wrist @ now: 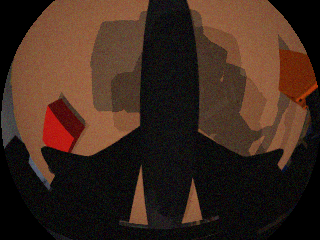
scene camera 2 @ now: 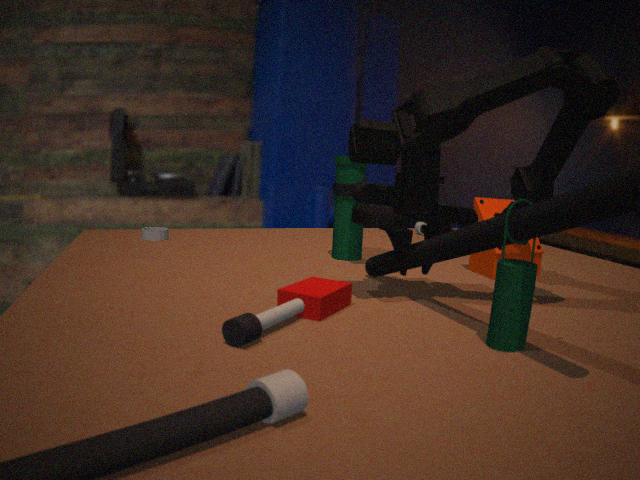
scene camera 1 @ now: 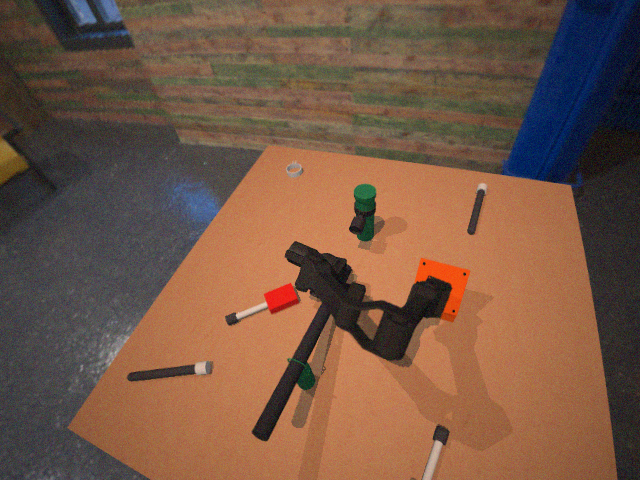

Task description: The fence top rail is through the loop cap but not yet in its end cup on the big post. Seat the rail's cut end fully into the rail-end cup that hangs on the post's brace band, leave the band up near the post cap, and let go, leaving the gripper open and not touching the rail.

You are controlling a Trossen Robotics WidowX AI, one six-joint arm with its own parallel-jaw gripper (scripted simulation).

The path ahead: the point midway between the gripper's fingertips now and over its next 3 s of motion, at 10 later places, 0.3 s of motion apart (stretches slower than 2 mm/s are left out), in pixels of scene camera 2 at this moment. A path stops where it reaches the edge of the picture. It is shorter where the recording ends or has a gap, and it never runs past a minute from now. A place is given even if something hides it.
My gripper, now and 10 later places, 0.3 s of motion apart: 413,274; 412,260; 408,232; 407,223; 408,222; 407,219; 405,218; 403,220; 403,219; 403,218; 403,218
